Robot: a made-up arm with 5 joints. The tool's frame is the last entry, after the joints.
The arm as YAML. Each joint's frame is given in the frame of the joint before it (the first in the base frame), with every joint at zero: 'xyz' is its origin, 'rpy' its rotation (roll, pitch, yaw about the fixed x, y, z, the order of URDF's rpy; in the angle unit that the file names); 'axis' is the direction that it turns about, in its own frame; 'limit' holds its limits. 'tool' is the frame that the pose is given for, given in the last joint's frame.
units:
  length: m
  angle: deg
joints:
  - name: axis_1
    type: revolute
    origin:
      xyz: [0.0, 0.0, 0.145]
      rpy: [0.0, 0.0, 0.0]
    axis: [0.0, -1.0, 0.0]
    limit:
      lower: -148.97
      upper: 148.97
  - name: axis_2
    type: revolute
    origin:
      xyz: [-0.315, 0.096, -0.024]
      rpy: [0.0, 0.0, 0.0]
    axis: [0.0, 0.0, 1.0]
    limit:
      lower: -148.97
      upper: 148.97
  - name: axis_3
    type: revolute
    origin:
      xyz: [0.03, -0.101, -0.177]
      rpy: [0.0, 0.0, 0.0]
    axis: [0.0, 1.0, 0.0]
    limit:
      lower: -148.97
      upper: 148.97
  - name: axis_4
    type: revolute
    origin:
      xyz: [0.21, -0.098, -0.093]
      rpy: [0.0, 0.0, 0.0]
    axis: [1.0, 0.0, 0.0]
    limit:
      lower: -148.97
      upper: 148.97
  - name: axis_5
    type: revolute
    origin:
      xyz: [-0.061, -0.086, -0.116]
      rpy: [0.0, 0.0, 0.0]
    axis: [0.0, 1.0, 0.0]
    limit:
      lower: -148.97
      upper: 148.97
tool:
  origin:
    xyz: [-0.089, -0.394, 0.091]
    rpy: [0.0, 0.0, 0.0]
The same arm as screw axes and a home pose.
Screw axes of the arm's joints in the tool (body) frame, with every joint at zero. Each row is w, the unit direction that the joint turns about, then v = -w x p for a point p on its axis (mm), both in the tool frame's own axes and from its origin. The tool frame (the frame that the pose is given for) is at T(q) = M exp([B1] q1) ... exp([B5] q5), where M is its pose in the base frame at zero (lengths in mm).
B1 = (0, -1, 0, 319, 0, -225)
B2 = (0, 0, 1, 679, 90, 0)
B3 = (0, 1, 0, -118, 0, -60)
B4 = (1, 0, 0, 0, 25, -480)
B5 = (0, 1, 0, 91, 0, 89)
M: xyz -225 -583 -174 (mm) quaternion w x y z 1 0 0 0
Joint limits (rad, base to tool): -2.6..2.6 -2.6..2.6 -2.6..2.6 -2.6..2.6 -2.6..2.6

